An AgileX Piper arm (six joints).
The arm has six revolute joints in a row. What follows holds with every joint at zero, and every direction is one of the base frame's.
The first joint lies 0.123 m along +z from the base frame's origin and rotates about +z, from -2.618 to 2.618 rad.
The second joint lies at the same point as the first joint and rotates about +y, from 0 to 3.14 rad.
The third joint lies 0.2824 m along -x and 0.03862 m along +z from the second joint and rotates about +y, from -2.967 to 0 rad.
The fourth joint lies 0.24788 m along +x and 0.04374 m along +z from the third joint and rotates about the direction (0.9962, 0, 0.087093), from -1.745 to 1.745 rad.
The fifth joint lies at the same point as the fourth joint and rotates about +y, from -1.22 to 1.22 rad.
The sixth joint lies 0.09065 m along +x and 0.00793 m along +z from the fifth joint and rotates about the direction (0.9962, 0, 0.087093), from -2.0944 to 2.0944 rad.
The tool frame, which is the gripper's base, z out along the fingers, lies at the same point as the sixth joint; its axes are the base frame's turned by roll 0, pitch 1.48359 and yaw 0 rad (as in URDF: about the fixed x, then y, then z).
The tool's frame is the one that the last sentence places.
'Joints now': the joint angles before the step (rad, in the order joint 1, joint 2, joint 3, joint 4, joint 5, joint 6). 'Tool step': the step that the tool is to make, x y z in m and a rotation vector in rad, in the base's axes. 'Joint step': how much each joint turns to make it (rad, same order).
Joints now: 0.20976, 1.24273, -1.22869, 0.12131, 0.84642, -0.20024
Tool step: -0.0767, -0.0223, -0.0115, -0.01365, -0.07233, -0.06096
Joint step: -0.00004, -0.30531, 0.25120, -0.08531, -0.01833, 0.07607
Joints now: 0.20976, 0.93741, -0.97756, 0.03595, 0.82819, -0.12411
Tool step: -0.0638, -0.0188, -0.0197, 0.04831, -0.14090, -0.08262
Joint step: 0.00076, -0.30291, 0.21498, -0.07991, -0.05975, 0.11922
